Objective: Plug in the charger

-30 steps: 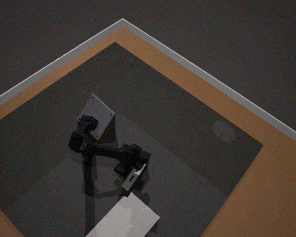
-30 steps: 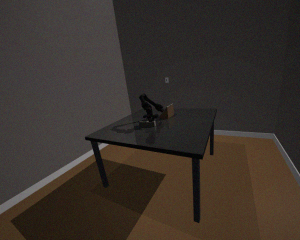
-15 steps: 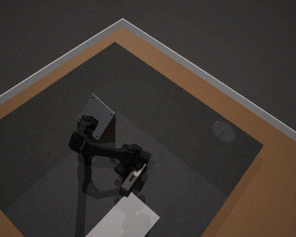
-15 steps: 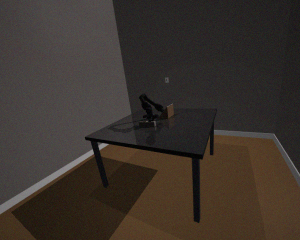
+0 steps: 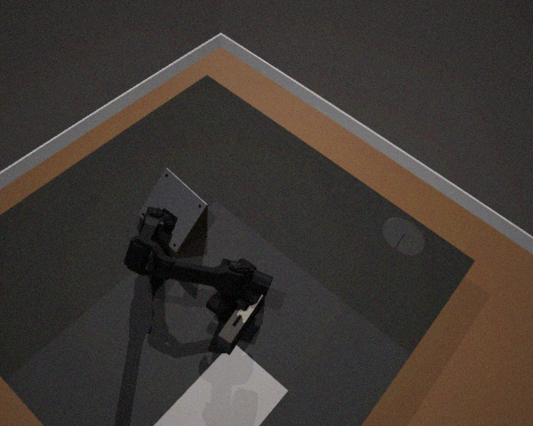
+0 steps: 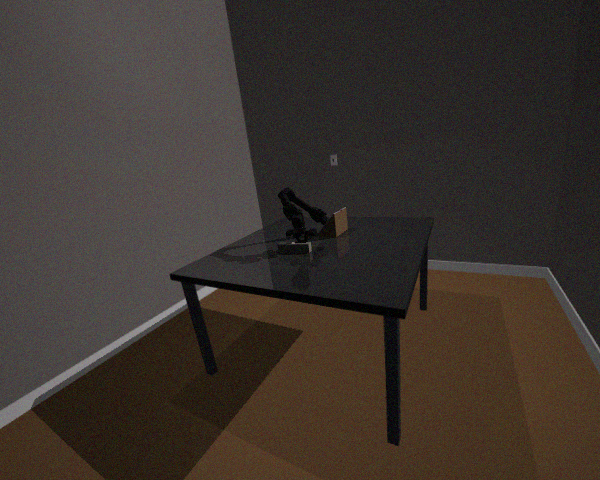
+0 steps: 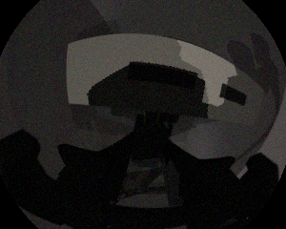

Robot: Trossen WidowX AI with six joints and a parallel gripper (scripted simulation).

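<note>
The dark charger is 2 cm ahead of my gripper tip and 1 cm above it.
</note>
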